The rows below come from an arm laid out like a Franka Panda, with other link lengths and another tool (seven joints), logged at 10 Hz.
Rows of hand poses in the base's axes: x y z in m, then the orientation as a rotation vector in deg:
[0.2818 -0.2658 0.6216 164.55 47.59 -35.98]
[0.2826 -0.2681 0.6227 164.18 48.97 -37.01]
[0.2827 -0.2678 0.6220 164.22 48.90 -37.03]
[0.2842 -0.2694 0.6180 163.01 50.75 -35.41]
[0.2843 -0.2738 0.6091 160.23 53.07 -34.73]
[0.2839 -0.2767 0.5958 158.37 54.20 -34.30]
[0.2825 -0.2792 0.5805 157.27 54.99 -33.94]
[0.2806 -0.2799 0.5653 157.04 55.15 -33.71]
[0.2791 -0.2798 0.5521 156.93 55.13 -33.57]
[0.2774 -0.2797 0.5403 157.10 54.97 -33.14]
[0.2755 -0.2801 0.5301 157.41 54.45 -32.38]
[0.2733 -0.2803 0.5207 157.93 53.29 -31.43]
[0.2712 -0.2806 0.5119 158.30 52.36 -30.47]
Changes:
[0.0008 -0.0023 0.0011 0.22 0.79 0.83]
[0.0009 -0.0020 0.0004 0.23 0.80 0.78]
[0.0024 -0.0036 -0.0036 -0.13 -0.23 2.37]
[0.0025 -0.0080 -0.0125 -1.62 -0.75 4.77]
[0.0021 -0.0109 -0.0258 -2.77 -1.12 6.16]
[0.0007 -0.0134 -0.0411 -3.39 -1.39 7.06]
[-0.0012 -0.0141 -0.0563 -3.52 -1.55 7.26]
[-0.0027 -0.0140 -0.0695 -3.62 -1.66 7.30]
[-0.0044 -0.0139 -0.0813 -3.54 -1.96 7.17]
[-0.0063 -0.0143 -0.0915 -3.49 -2.50 6.82]
[-0.0085 -0.0145 -0.1009 -3.52 -3.23 6.03]
[-0.0106 -0.0148 -0.1097 -3.57 -3.94 5.43]

